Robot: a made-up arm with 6 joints.
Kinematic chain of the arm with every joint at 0, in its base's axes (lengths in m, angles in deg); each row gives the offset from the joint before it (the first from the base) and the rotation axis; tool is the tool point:
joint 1: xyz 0 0 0.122 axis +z
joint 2: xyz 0 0.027 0 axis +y
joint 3: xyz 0 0 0.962 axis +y
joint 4: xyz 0 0 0.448 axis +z
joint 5: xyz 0 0 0 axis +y
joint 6: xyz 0 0 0.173 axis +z
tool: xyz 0 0 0
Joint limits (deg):
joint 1: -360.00..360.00
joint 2: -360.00..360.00
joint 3: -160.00..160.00
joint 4: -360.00..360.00
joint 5: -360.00..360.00
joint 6: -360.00..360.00
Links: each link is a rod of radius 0.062 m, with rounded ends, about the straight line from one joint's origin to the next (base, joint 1, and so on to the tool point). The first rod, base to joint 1, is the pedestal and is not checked.
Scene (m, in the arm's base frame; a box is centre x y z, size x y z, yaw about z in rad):
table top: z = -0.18
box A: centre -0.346 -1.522 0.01 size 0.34 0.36 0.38 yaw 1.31
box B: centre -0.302 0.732 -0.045 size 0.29 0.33 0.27 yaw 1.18
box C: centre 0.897 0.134 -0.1 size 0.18 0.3 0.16 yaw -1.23
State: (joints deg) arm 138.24 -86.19 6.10 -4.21 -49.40 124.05
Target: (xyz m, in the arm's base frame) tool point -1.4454 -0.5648 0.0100
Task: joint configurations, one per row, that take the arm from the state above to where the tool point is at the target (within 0.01 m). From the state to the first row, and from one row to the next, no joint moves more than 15 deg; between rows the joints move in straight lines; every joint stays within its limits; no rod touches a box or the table.
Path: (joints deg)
1: 124.51 -85.42 9.86 -5.76 -45.41 125.31
2: 110.79 -84.65 13.62 -7.30 -41.42 126.58
3: 97.06 -83.89 17.38 -8.85 -37.43 127.84
4: 83.33 -83.12 21.13 -10.39 -33.44 129.11
5: 69.61 -82.35 24.89 -11.94 -29.44 130.37
6: 55.88 -81.58 28.65 -13.48 -25.45 131.64
7: 44.97 -85.37 21.43 -12.94 -29.61 129.11
8: 34.06 -89.15 14.20 -12.40 -33.77 126.58
9: 23.15 -92.94 6.98 -11.86 -37.93 124.05

